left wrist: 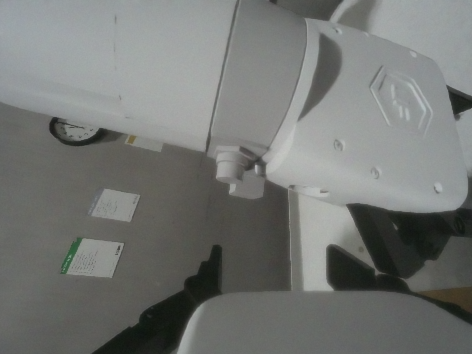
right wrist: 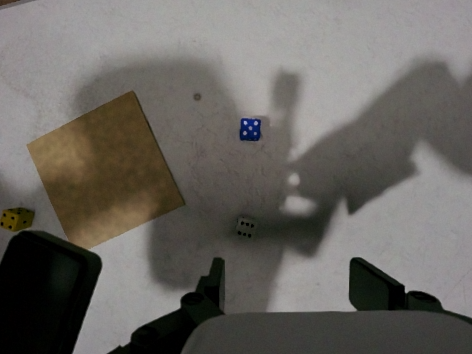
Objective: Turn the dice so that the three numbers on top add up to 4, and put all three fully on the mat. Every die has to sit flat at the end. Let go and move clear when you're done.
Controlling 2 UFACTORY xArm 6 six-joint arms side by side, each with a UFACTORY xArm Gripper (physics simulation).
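Places are measured from the left arm's base along level axes (x right, y back, z down), in centimetres.
Pixels of known places: left gripper, between the fingertips: point(left wrist: 274, 262); right gripper, between the fingertips: point(left wrist: 459, 163) point(right wrist: 286, 279).
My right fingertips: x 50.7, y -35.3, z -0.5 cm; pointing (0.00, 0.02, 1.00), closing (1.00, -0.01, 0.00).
Behind a point stands the place of what it marks.
In the right wrist view, a blue die point(right wrist: 250, 129) {z 6.4, x 48.5, y -46.9 cm} sits right of the brown square mat point(right wrist: 110, 172) {z 8.0, x 33.1, y -42.4 cm} with five pips up. A grey-white die point(right wrist: 246, 227) {z 6.4, x 48.2, y -37.1 cm} sits in shadow off the mat's lower right, showing six pips. A yellow die point(right wrist: 16, 219) {z 6.4, x 23.4, y -37.2 cm} sits off the mat's left side; its top number is hard to tell. All three dice are on the white table, apart from the mat. My right gripper point(right wrist: 286, 279) {z -0.5, x 50.7, y -35.3 cm} is open and empty, above the table. My left gripper point(left wrist: 274, 262) {z -12.4, x 41.0, y -41.3 cm} is open and empty; one of its dark fingers shows at the lower left of the right wrist view.
The right arm point(left wrist: 260, 80) {z -18.4, x 48.6, y -32.5 cm} fills the upper part of the left wrist view, close to the left gripper. The left finger stands near the yellow die and the mat's lower left corner in the right wrist view. A wall with a clock point(left wrist: 75, 131) and papers shows at the left.
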